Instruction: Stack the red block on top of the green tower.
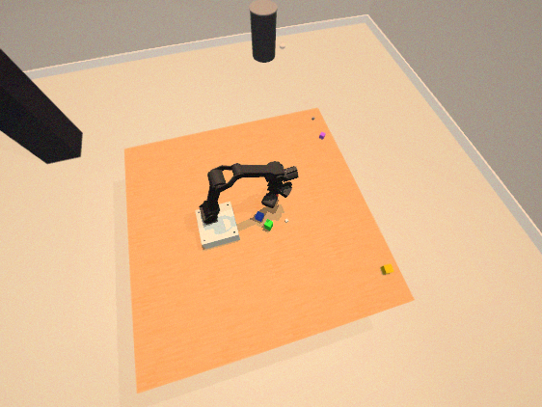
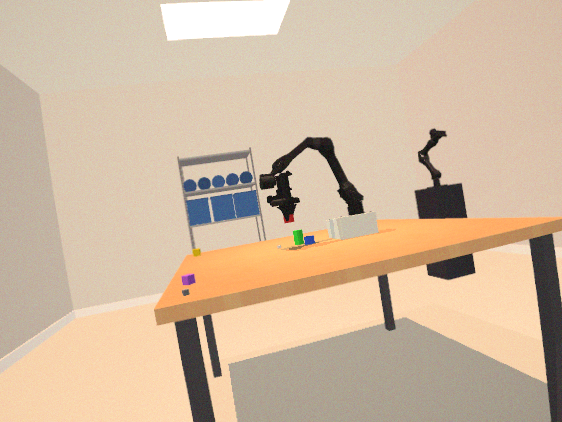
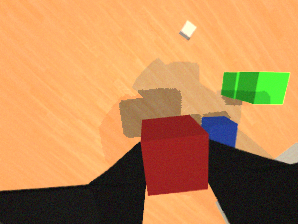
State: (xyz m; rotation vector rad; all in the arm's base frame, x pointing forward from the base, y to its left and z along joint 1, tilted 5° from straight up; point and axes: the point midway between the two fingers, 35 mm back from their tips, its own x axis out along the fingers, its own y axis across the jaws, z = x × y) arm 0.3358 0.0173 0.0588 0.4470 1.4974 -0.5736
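The blue block is 9 cm behind my gripper tip, 4 cm to the right of it and 11 cm below it. Round my gripper tip: red block: 1 cm above; then purple block: 44 cm ahead, 40 cm to the left, 11 cm below; then small white ball: 5 cm ahead, 10 cm to the right, 12 cm below.
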